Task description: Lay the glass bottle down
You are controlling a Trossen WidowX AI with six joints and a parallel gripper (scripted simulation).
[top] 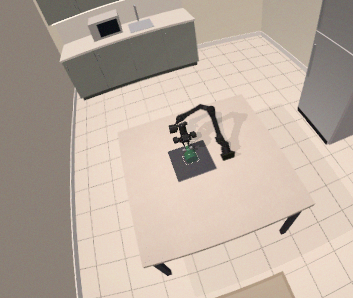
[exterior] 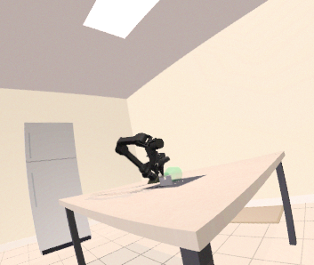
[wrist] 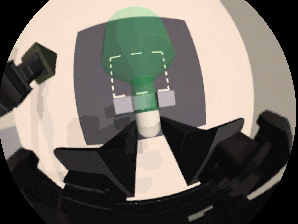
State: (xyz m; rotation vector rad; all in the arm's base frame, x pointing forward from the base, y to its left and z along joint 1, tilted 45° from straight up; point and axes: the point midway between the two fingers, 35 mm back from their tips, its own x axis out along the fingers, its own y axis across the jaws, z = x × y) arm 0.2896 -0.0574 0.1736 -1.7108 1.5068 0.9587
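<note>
The dark grey mat is 10 cm to the left of my gripper tip, 7 cm below it and 1 cm behind it. The rest, counted from my gripper tip: green glass bottle: 5 cm to the left.
</note>
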